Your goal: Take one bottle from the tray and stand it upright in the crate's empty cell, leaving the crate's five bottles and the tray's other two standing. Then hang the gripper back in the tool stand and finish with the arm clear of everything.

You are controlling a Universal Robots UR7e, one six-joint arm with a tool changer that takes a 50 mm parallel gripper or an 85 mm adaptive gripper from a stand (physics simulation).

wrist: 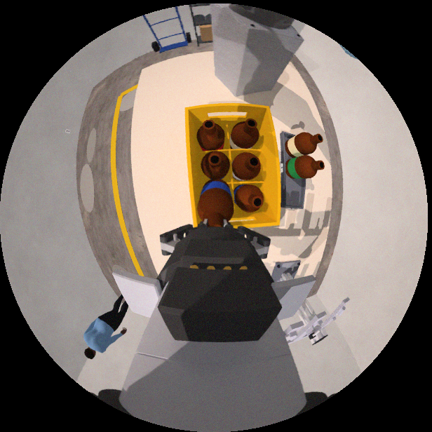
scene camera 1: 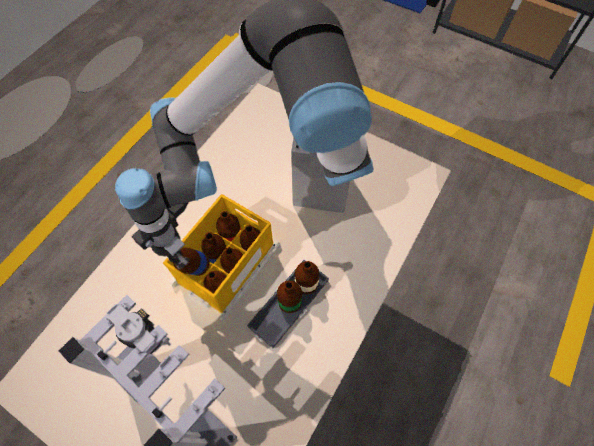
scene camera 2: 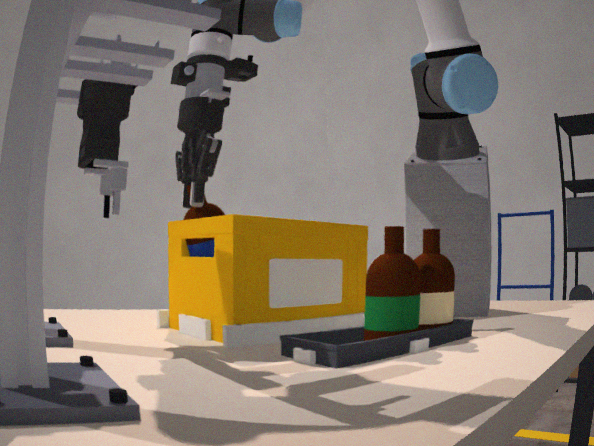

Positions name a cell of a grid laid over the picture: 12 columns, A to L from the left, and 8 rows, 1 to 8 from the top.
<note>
In view: a cream-labelled bottle (scene camera 2: I5), a green-labelled bottle (scene camera 2: H6), a blue-labelled bottle (scene camera 2: E5), a cream-labelled bottle (wrist: G3) and a grey tool stand (wrist: I7).
</note>
